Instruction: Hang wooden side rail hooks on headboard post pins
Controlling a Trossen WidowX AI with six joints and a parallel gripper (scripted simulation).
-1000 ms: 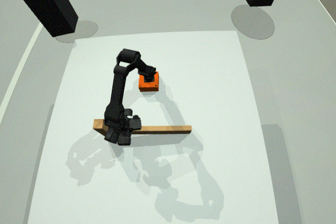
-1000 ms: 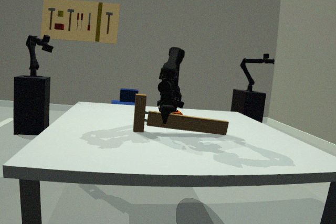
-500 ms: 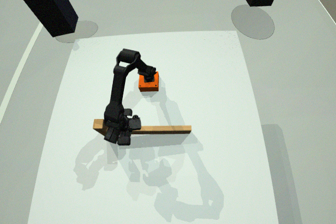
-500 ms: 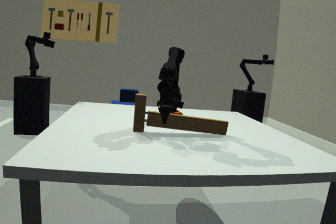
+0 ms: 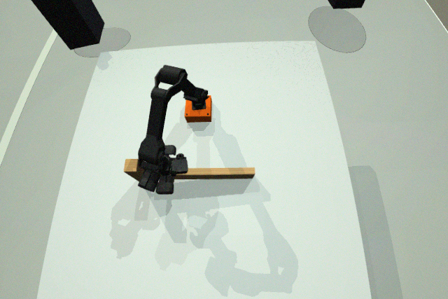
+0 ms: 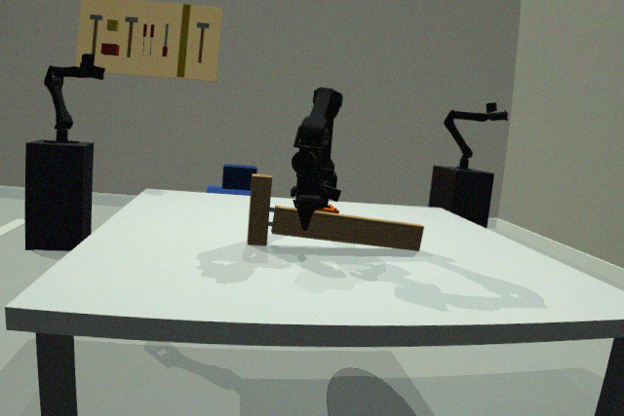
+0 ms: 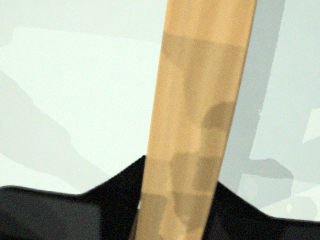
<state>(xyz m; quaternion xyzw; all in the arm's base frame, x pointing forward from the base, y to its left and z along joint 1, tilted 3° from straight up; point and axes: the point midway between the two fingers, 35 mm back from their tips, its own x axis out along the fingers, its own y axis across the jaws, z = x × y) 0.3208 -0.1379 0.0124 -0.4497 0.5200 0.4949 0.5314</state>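
The headboard post is 1 cm behind my gripper tip, 12 cm to the right of it and 4 cm above it.
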